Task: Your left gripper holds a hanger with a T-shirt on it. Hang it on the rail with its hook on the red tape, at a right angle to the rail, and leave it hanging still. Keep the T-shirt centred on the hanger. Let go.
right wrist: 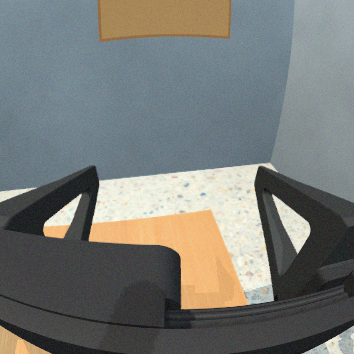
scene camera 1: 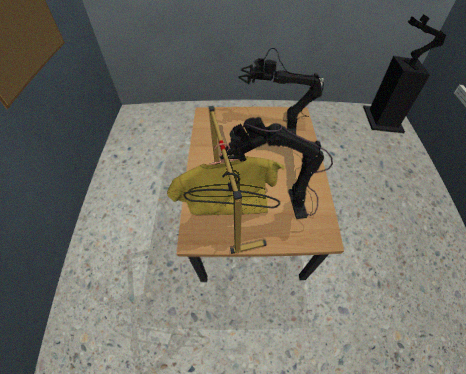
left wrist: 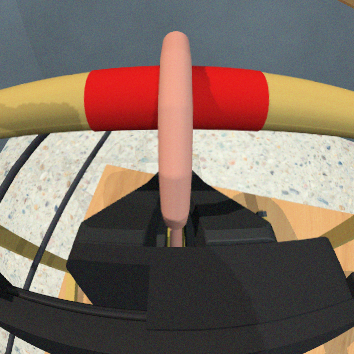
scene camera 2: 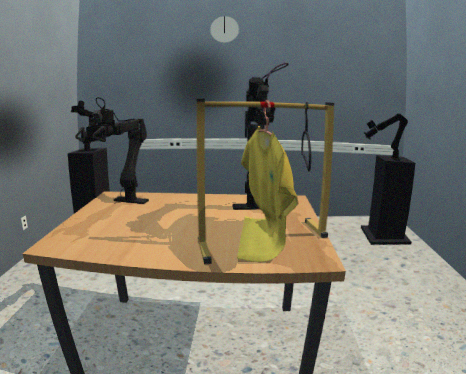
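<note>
My left gripper is shut on the pink hanger just below its hook. The hook arches over the rail at the red tape, near the tape's middle and about square to the rail. Whether it bears on the rail is unclear. The mustard T-shirt hangs below on both sides of the rail, its lower part reaching down to the table. My right gripper is open and empty, away from the rail.
Dark empty hangers hang on the rail near its post, beside the shirt. The other post stands at the rail's far end in scene camera 1. Rack and arms stand on the wooden table.
</note>
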